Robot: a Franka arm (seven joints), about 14 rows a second.
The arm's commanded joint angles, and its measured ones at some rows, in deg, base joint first. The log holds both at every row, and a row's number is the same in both.
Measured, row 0:
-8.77, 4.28, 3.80, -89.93, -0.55, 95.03, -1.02
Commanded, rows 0 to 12:
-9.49, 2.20, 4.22, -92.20, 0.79, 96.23, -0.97
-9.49, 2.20, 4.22, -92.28, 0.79, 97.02, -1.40
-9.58, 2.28, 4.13, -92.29, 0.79, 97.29, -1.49
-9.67, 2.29, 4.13, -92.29, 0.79, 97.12, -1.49
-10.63, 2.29, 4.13, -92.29, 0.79, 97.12, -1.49
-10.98, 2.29, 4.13, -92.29, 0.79, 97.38, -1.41
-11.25, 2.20, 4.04, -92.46, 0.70, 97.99, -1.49
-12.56, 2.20, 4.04, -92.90, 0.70, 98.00, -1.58
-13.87, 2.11, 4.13, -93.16, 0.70, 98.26, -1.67
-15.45, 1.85, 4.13, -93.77, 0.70, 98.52, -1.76
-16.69, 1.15, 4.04, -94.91, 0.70, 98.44, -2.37
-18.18, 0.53, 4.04, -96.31, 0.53, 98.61, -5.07
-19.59, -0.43, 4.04, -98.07, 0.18, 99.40, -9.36
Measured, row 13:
-16.67, 3.43, 3.52, -92.34, -0.55, 96.92, -4.04
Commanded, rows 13 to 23:
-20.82, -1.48, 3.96, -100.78, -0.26, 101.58, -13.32
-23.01, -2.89, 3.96, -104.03, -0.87, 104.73, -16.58
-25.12, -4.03, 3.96, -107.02, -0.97, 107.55, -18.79
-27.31, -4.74, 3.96, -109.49, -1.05, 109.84, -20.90
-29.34, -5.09, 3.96, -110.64, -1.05, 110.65, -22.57
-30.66, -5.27, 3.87, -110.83, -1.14, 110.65, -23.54
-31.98, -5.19, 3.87, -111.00, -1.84, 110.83, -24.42
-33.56, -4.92, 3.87, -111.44, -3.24, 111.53, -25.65
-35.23, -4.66, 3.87, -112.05, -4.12, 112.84, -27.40
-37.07, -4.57, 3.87, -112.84, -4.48, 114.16, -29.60
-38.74, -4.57, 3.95, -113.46, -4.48, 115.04, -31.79
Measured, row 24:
-35.41, -2.88, 2.93, -110.11, -3.81, 112.02, -28.27
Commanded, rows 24 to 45:
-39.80, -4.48, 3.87, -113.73, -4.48, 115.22, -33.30
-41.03, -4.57, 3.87, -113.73, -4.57, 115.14, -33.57
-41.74, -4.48, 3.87, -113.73, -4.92, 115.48, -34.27
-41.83, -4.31, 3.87, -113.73, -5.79, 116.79, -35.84
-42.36, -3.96, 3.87, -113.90, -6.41, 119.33, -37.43
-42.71, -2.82, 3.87, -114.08, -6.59, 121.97, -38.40
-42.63, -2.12, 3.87, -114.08, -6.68, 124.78, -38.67
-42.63, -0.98, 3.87, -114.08, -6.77, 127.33, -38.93
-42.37, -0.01, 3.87, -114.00, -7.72, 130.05, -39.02
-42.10, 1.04, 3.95, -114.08, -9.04, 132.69, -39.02
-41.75, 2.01, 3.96, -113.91, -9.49, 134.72, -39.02
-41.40, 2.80, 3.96, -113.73, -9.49, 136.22, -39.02
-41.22, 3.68, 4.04, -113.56, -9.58, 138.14, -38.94
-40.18, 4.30, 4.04, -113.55, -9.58, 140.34, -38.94
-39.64, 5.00, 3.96, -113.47, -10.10, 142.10, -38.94
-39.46, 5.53, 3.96, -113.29, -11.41, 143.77, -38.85
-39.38, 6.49, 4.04, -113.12, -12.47, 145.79, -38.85
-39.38, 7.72, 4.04, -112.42, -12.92, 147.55, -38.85
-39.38, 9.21, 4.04, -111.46, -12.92, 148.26, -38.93
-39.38, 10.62, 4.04, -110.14, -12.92, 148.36, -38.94
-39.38, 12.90, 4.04, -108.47, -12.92, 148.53, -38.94
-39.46, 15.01, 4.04, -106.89, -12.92, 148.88, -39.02
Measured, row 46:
-39.45, 9.68, 4.14, -111.43, -11.78, 147.50, -38.64
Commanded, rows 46 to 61:
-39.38, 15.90, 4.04, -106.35, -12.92, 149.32, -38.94
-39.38, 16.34, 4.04, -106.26, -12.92, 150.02, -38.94
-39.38, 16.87, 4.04, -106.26, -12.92, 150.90, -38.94
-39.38, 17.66, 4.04, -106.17, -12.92, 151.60, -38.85
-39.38, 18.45, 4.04, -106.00, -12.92, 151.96, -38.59
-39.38, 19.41, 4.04, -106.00, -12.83, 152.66, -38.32
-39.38, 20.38, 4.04, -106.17, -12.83, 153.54, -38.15
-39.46, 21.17, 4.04, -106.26, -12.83, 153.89, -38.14
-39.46, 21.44, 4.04, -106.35, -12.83, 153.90, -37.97
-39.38, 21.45, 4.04, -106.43, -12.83, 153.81, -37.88
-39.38, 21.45, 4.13, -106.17, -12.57, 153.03, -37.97
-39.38, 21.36, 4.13, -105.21, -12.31, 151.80, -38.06
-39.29, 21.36, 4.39, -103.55, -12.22, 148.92, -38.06
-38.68, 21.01, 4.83, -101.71, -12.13, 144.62, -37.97
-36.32, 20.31, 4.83, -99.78, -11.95, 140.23, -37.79
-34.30, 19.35, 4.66, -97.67, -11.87, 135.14, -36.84
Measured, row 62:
-38.38, 18.50, 4.61, -102.81, -11.85, 143.64, -38.62
